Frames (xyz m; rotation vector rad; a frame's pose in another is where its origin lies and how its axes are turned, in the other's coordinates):
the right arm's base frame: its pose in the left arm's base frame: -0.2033 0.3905 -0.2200 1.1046 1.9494 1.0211
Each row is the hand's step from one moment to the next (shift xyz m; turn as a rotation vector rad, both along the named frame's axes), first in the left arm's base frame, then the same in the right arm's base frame.
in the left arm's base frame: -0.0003 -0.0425 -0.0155 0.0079 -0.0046 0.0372
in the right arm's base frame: -0.0352 -0.0278 -0.0058 -0.0136 0.0336 -0.0124
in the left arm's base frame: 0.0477 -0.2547 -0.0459 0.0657 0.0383 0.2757
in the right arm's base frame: -0.2396 -0.1077 -0.0157 -0.0394 0.2759 -0.0642
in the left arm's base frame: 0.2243 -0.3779 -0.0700 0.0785 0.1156 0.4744
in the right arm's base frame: -0.4197 -0.1045 0.1047 -0.0089 0.4786 -0.1241
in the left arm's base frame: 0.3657 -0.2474 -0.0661 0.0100 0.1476 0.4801
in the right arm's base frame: -0.3633 -0.0048 0.2594 0.0475 0.4689 -0.1739
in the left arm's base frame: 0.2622 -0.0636 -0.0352 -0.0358 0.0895 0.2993
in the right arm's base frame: -0.1610 0.0454 0.2146 0.0450 0.2759 -0.1440
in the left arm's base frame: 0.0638 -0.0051 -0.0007 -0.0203 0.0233 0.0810
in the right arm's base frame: -0.0312 0.0213 0.0516 0.0158 0.0704 -0.0480
